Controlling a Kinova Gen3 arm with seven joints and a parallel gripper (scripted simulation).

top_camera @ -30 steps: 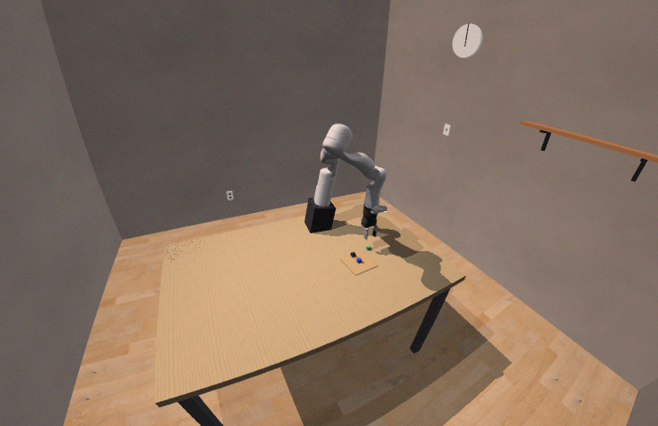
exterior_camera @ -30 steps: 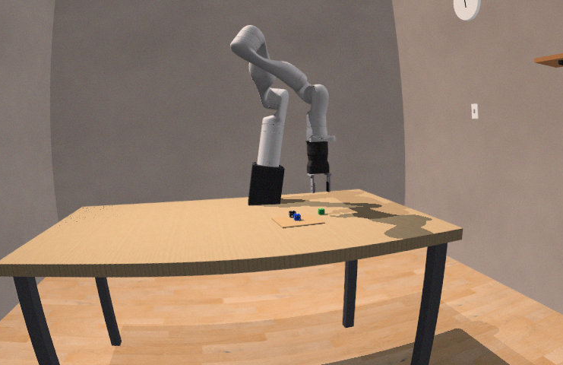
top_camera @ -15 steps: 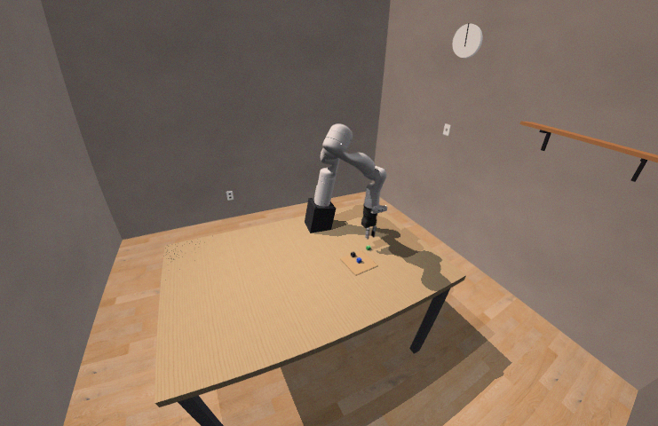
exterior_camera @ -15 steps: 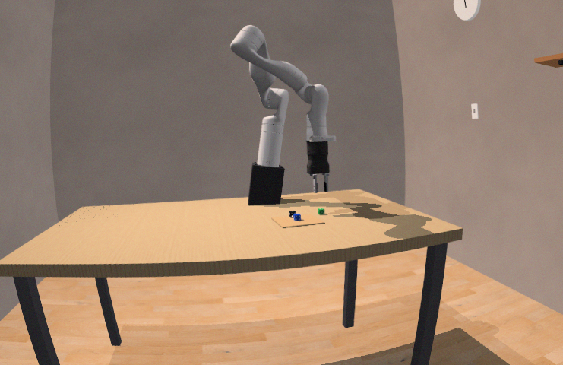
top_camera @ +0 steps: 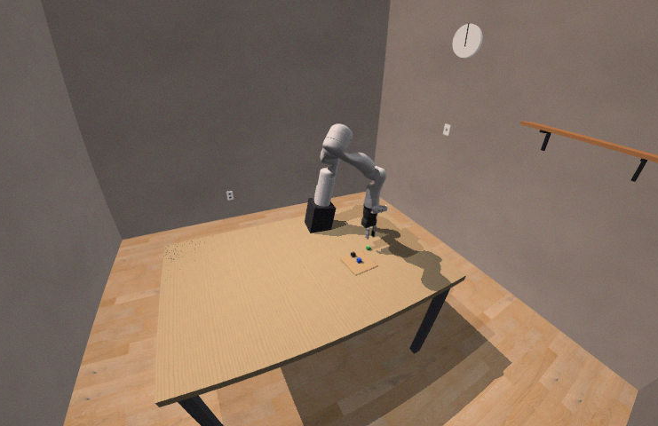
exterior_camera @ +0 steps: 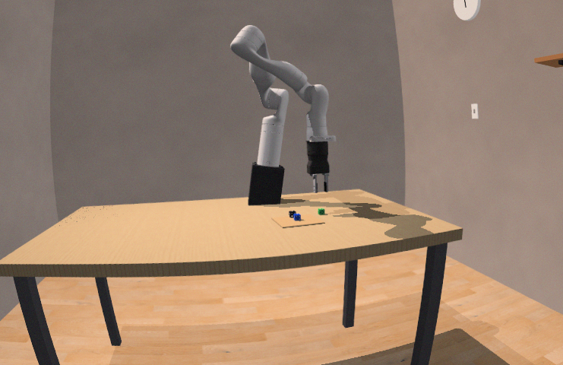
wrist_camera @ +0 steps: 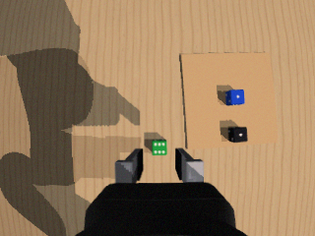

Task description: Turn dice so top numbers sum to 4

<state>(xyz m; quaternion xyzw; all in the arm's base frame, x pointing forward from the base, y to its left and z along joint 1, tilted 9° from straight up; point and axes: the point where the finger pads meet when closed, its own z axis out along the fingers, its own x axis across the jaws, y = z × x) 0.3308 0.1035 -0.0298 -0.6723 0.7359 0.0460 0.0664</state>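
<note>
My hand is 9 cm above the green die. From my hand the other things lie so: black die: 11 cm to the right, 8 cm below, 1 cm ahead; then tan mat: 11 cm to the right, 9 cm below, 6 cm ahead; then blue die: 11 cm to the right, 8 cm below, 6 cm ahead.
</note>
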